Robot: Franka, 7 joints.
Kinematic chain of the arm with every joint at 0, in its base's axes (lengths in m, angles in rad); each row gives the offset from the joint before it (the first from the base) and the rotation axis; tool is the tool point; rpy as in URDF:
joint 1: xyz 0 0 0.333 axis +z
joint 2: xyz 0 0 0 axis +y
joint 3: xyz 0 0 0.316 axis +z
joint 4: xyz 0.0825 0 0 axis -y
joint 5: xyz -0.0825 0 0.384 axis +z
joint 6: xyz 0 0 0 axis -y
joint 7: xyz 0.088 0 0 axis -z
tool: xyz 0 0 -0.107 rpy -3.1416 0 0
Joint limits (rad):
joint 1: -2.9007..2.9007
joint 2: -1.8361..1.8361
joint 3: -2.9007..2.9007
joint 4: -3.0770..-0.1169
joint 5: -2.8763..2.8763
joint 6: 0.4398..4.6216
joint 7: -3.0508..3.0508
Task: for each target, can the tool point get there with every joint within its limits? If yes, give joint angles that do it. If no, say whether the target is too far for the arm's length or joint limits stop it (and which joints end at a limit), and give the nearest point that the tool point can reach.
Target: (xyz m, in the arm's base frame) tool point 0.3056 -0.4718 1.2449
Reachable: no: too far | nearest point 0.2447 -0.3778 1.0633 | short by 0.213 m
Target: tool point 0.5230 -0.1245 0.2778
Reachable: yes | joints 0.7781 0.7064 -1.2914 -2.2447 1.9577 1.3010 -2.5680
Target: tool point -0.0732 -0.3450 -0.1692
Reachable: yes | joints -1.5628 1.3943 -0.2047 -2.1489 -0.3019 3.6518 0.1629
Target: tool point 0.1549 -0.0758 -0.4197
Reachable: no: joint limits stop it (at a limit: joint 2) | nearest point 0.1664 -0.0814 -0.3516 | short by 0.069 m
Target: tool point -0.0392 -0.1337 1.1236
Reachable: yes | joints 0.7961 -0.4899 -0.5583 -0.4174 0.9130 1.5797 0.9094
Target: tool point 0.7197 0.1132 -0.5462
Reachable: no: too far | nearest point 0.5568 0.0876 -0.2808 | short by 0.312 m
